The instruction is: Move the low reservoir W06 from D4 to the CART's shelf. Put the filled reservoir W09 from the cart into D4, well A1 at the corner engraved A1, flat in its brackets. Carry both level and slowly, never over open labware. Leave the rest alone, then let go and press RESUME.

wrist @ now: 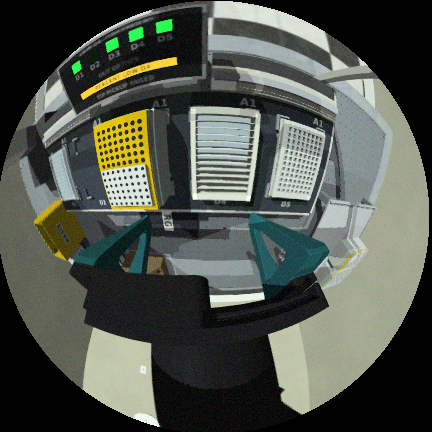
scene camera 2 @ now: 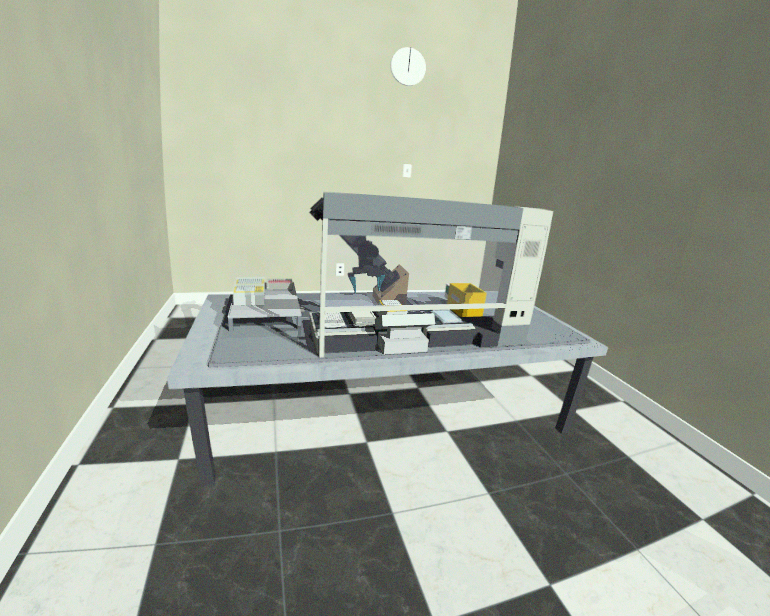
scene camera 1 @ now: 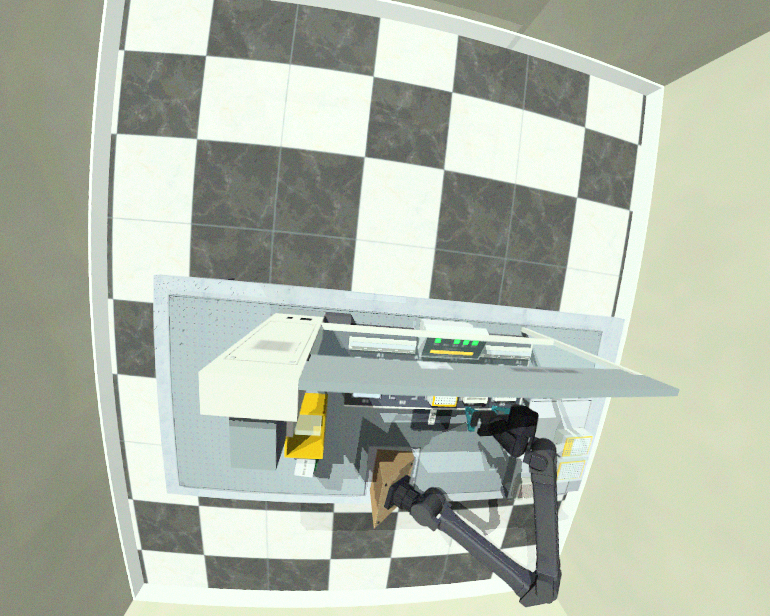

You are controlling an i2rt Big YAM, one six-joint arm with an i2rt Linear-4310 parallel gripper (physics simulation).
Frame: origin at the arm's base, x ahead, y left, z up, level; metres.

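Seen in the pictures: gripper, fingertip midpoint: (wrist: 199, 219) (scene camera 2: 367, 292) (scene camera 1: 479, 408); arm's base, origin of the base link: (scene camera 1: 396, 490).
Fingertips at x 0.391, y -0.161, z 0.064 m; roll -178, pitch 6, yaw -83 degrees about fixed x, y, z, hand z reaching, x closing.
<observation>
Pixels of each thing's top centre, then the offset from my fingertips to it. "spot": a spot on its surface instead.
- low reservoir W06, middle of its top: (wrist: 223, 155) (scene camera 1: 478, 385) (scene camera 2: 362, 312) dx +0.047, dy -0.018, dz -0.073 m
- cart, middle of its top: (wrist: 326, 260) (scene camera 2: 265, 296) (scene camera 1: 550, 451) dx -0.181, dy -0.437, dz -0.094 m
- screen, surface spot: (wrist: 140, 55) spot: dx +0.166, dy +0.091, dz -0.040 m
- white tip rack, middle of its top: (wrist: 119, 167) (scene camera 1: 447, 389) (scene camera 2: 392, 304) dx +0.030, dy +0.105, dz -0.039 m
- white plate, middle of its top: (wrist: 300, 163) (scene camera 2: 331, 317) dx +0.064, dy -0.141, dz -0.090 m
- yellow waste bin, middle of its top: (scene camera 1: 304, 436) (wrist: 48, 241) (scene camera 2: 467, 287) dx -0.201, dy +0.510, dz -0.025 m
- hood's grey top panel, surface spot: (scene camera 1: 475, 378) spot: dx +0.206, dy +0.249, dz +0.356 m
The low reservoir W06 (wrist: 225, 155) (scene camera 1: 475, 399) is a white slatted tray with pale blue troughs. It sits in slot D4, upper middle of the wrist view, with A1 engraved at its far side. My gripper (wrist: 199, 219) (scene camera 2: 366, 287) is open and empty, its teal fingertips raised on the near side of D4. The cart (scene camera 2: 264, 313) (wrist: 332, 215) stands at the deck's right in the wrist view. A grey-white box with a reddish top (scene camera 2: 280, 294) stands on it; I cannot read whether this is W09. The screen (wrist: 140, 55) shows a yellow REAGENT LOW D4 bar. The RESUME button is not distinguishable.
A yellow and white tip rack (wrist: 125, 160) stands left of D4 and a white plate (wrist: 300, 160) sits in D5. Yellow-edged racks (scene camera 1: 577, 445) stand on the cart. A yellow waste bin (wrist: 61, 230) stands left. The hood's grey top panel (scene camera 1: 475, 378) overhangs the deck.
</observation>
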